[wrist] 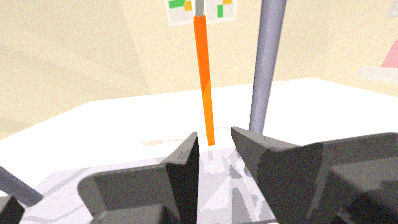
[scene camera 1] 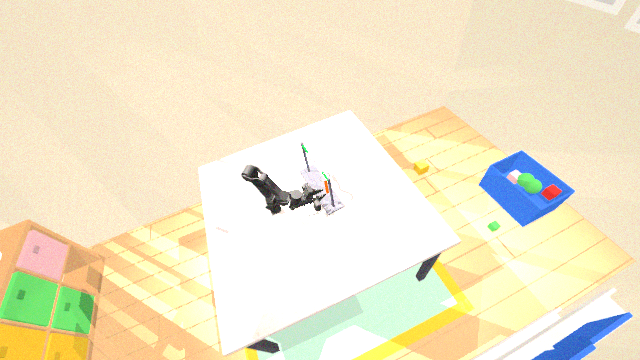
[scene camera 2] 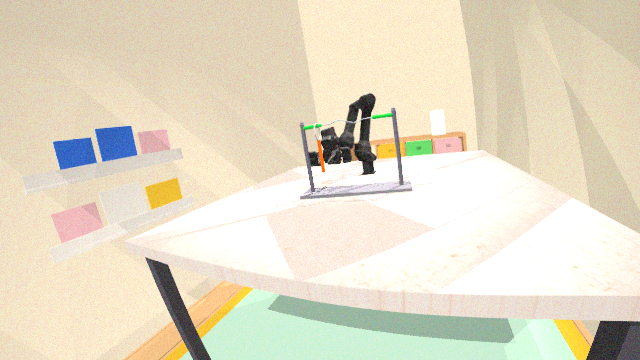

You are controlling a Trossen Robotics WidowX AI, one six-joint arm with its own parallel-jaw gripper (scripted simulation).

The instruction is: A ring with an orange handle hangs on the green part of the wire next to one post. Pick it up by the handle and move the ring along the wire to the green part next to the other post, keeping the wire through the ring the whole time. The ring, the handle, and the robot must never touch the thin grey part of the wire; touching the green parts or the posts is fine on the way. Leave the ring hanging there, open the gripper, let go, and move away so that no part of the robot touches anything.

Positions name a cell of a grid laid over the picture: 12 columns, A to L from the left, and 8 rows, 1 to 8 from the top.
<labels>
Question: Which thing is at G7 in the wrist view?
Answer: A wire stand.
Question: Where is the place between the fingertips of my gripper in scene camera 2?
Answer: G4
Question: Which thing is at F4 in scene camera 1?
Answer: A wire stand.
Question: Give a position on a wire stand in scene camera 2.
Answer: H5
</labels>
